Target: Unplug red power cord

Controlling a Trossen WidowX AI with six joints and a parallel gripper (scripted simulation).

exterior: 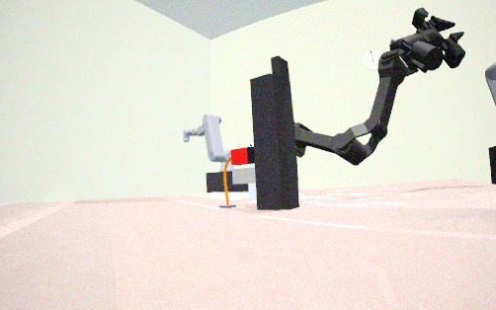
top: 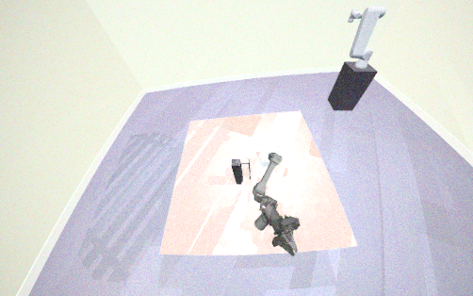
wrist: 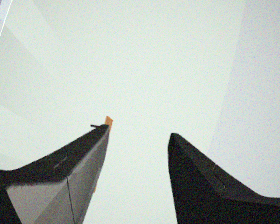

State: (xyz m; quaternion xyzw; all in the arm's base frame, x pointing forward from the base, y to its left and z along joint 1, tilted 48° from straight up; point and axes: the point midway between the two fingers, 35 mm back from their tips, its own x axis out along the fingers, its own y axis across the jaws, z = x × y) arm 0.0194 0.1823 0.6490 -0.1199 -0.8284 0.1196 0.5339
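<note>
Right now the red plug is 54 cm to the right of my gripper tip, 30 cm below it and 27 cm ahead of it.
</note>
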